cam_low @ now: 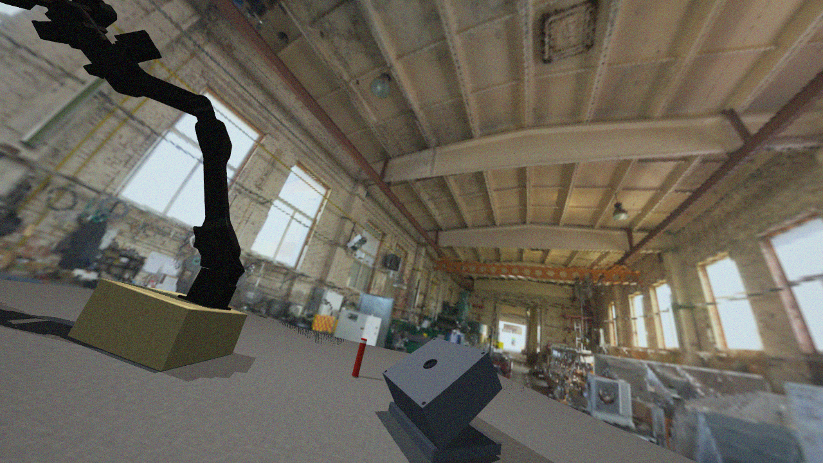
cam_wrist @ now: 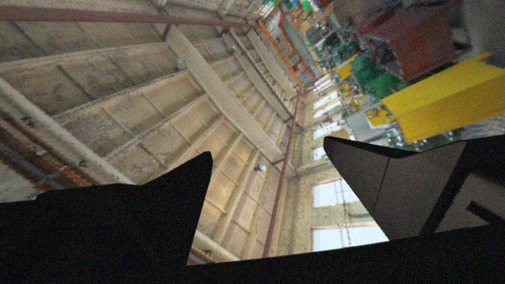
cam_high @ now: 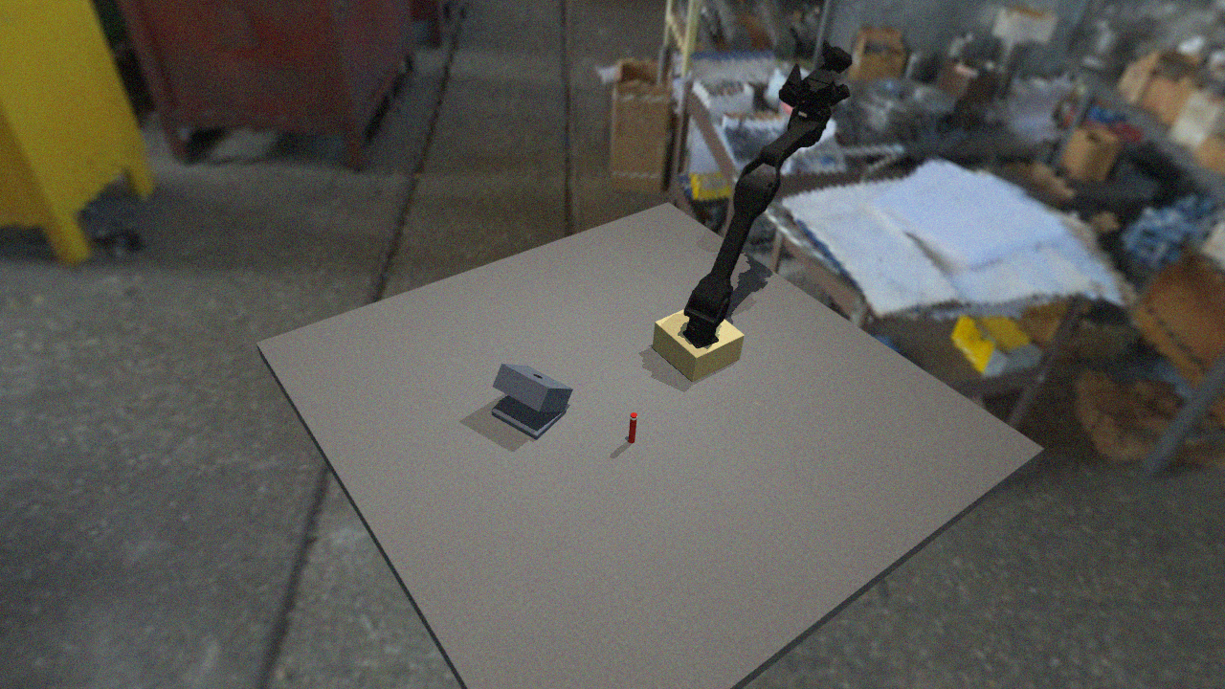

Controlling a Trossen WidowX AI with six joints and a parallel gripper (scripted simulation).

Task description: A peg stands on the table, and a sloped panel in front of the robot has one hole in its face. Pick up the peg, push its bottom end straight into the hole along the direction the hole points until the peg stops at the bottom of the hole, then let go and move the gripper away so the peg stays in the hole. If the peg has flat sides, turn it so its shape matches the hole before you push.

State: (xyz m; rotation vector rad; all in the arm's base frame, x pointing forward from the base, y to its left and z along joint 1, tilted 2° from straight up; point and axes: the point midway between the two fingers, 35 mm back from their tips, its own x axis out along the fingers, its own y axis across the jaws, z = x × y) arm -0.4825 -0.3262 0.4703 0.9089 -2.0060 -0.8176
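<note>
Now: gripper tip 780 mm short of the round red peg, 490 mm to the right of it and 520 mm above it. Also, from my gripper tip: grey foot plate 940 mm ahead, 310 mm to the left, 570 mm below; then grey sloped panel 930 mm ahead, 310 mm to the left, 510 mm below.
</note>
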